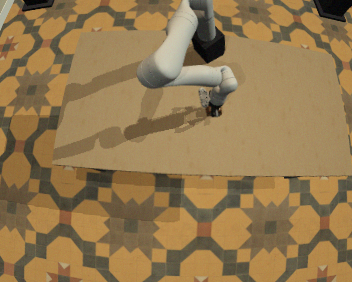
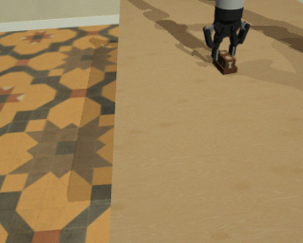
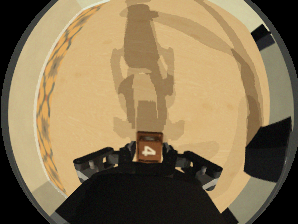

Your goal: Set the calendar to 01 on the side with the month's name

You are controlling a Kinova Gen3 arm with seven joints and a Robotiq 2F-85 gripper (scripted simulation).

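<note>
The tray lies 30 mm below my hand and 20 mm to the left of it.
</note>
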